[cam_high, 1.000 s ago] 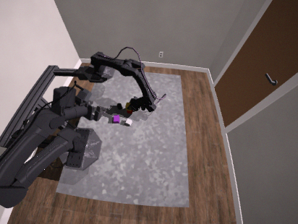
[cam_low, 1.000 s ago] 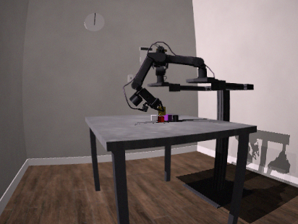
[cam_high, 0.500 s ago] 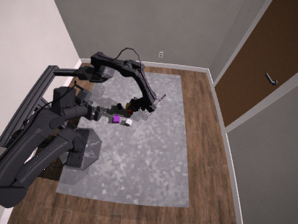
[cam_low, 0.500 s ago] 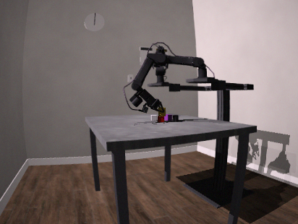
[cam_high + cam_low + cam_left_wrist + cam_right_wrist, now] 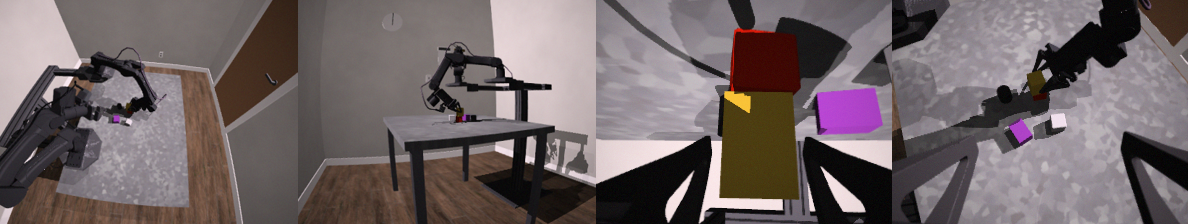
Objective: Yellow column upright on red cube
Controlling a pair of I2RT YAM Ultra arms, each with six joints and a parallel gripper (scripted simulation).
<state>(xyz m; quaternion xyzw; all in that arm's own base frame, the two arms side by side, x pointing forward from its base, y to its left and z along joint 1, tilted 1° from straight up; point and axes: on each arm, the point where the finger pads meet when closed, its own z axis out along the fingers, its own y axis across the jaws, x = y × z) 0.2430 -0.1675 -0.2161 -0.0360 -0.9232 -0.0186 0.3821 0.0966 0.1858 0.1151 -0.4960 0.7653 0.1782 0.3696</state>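
Now: the yellow column 1 cm below my left hand and 1 cm behind it. Round my left hand: white cube (11 cm to the right, 5 cm below); then dark cylinder (9 cm behind, 5 cm below, 4 cm to the left); then red cube (5 cm below).
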